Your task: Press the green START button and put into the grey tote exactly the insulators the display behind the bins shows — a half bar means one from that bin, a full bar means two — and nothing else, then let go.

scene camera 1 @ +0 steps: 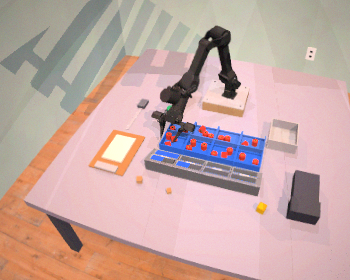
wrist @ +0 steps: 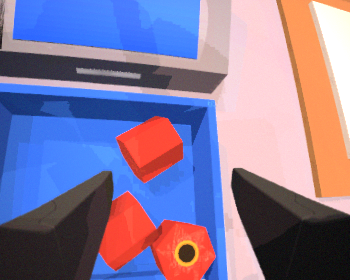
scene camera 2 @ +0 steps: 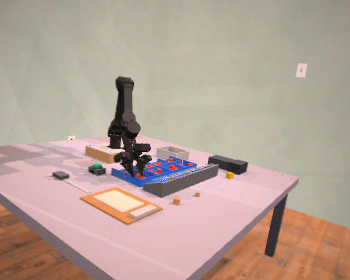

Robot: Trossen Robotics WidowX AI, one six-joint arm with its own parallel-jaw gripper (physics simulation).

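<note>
My gripper (scene camera 1: 168,138) (scene camera 2: 136,175) (wrist: 172,178) is open and empty, low over the leftmost end of the blue bins (scene camera 1: 210,146) (scene camera 2: 120,175) (wrist: 210,150). In the wrist view one red insulator (wrist: 152,147) lies beyond the fingertips, another (wrist: 125,232) beside the left finger, and a third insulator (wrist: 175,242) stands with its ringed hole up. The right finger is past the bin's side wall. The grey display (scene camera 1: 200,177) (scene camera 2: 182,181) shows blue in its two leftmost panels. The green button (scene camera 1: 169,107) (scene camera 2: 97,166) is partly hidden by the arm in the first view. The grey tote (scene camera 1: 281,144) looks empty.
A black box (scene camera 1: 305,195) (scene camera 2: 228,164) and a yellow cube (scene camera 1: 261,207) (scene camera 2: 230,175) lie to the right. Two small orange cubes (scene camera 1: 139,179) (scene camera 1: 169,190) lie before the display. An orange board (scene camera 1: 97,159) (scene camera 2: 95,201) lies left, near a dark-headed tool (scene camera 1: 143,104) (scene camera 2: 61,175).
</note>
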